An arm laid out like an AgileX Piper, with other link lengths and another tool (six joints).
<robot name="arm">
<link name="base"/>
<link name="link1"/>
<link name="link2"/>
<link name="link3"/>
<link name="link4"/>
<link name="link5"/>
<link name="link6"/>
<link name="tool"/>
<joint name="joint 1" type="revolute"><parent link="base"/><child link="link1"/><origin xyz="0 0 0.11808"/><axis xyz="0 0 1"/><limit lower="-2.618" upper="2.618"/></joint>
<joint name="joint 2" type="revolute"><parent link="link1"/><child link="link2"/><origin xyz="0 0 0"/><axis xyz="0 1 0"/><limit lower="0" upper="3.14"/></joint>
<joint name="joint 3" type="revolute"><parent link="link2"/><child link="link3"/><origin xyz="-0.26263 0 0.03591"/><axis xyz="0 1 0"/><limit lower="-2.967" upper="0"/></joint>
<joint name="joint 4" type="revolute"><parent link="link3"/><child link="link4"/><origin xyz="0.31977 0 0.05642"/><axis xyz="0.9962 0 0.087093"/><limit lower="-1.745" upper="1.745"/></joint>
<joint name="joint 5" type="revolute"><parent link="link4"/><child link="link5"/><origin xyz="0 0 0"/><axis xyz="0 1 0"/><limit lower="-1.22" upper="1.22"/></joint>
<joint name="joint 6" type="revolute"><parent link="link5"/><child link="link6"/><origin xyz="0.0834 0 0.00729"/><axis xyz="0.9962 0 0.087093"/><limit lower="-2.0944" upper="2.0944"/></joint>
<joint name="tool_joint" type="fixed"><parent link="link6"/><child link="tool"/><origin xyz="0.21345 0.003 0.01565" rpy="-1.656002 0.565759 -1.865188"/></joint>
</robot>
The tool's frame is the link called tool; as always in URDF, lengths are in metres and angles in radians.
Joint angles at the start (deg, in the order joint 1, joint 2, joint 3, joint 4, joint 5, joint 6): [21.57, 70.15, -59.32, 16.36, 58.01, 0.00]
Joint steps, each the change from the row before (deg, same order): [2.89, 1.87, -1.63, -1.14, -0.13, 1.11]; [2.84, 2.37, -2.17, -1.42, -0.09, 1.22]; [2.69, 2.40, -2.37, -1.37, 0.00, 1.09]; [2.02, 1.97, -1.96, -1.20, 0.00, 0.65]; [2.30, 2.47, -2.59, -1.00, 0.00, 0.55]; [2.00, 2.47, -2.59, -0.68, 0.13, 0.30]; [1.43, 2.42, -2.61, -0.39, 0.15, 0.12]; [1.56, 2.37, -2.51, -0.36, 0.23, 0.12]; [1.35, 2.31, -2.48, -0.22, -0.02, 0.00]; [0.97, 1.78, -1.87, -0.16, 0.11, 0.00]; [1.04, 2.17, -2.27, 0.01, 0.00, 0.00]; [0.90, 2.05, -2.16, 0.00, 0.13, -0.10]
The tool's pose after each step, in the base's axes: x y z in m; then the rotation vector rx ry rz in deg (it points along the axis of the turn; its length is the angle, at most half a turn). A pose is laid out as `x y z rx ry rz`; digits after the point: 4 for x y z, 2 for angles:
0.3415 0.2318 0.1138 -98.98 131.36 -4.86
0.3415 0.2477 0.1125 -101.57 129.95 -5.63
0.3417 0.2638 0.1122 -104.01 128.37 -6.48
0.3425 0.2760 0.1117 -106.00 126.93 -7.46
0.3435 0.2927 0.1122 -108.18 124.99 -8.19
0.3439 0.3089 0.1123 -110.23 123.17 -8.63
0.3461 0.3231 0.1126 -111.71 121.72 -8.85
0.3462 0.3379 0.1120 -113.39 120.21 -8.99
0.3475 0.3527 0.1119 -114.66 118.64 -9.06
0.3479 0.3633 0.1109 -115.70 117.59 -9.10
0.3488 0.3766 0.1097 -116.65 116.44 -8.89
0.3494 0.3883 0.1080 -117.65 115.38 -8.76

